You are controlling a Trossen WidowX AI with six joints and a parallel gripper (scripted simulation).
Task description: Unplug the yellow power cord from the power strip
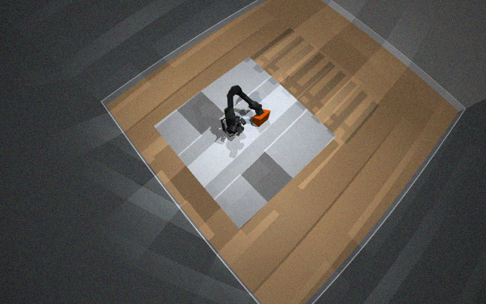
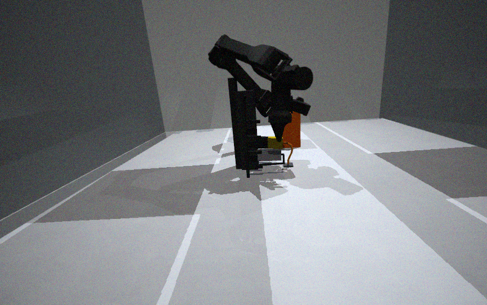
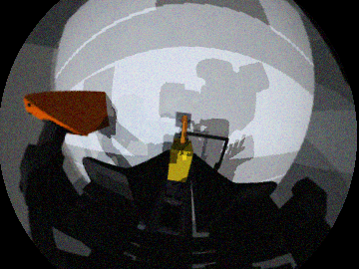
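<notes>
Right now my gripper tip is 3 cm to the left of the yellow plug.
</notes>
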